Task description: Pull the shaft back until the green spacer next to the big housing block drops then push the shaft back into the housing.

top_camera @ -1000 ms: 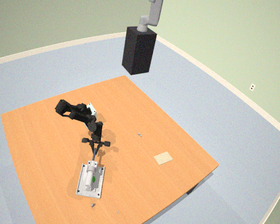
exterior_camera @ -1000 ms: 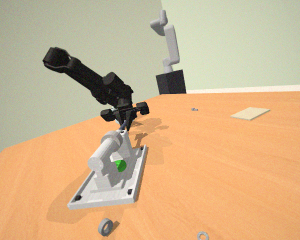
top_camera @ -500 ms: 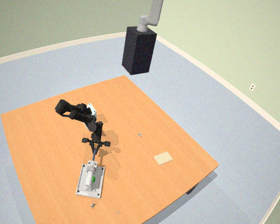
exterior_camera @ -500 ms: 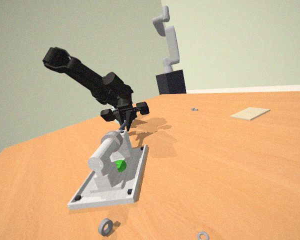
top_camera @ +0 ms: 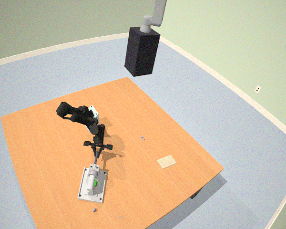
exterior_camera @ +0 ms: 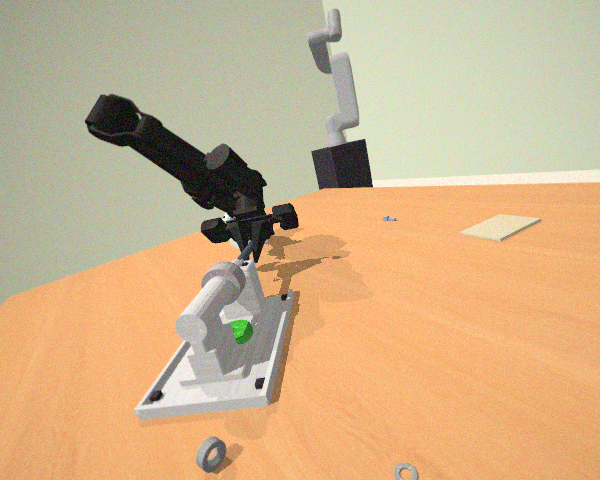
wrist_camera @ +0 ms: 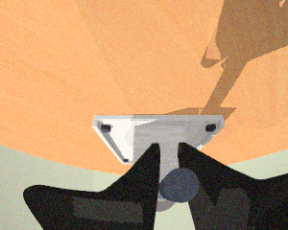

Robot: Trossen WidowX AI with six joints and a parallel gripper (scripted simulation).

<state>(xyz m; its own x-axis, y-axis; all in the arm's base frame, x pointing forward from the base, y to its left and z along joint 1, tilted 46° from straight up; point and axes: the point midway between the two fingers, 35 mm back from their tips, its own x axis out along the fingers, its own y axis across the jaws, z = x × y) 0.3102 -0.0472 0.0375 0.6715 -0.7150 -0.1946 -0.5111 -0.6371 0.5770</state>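
Now: the shaft 5 cm ahead of my gripper tip, 3 cm to the right of it and 3 cm above it. Also, from my gripper tip: grey bolt 8 cm behind, 40 cm to the left, 5 cm below; green spacer 14 cm ahead, 8 cm to the right, 4 cm below; flat beige tile 18 cm ahead, 45 cm to the left, 5 cm below.
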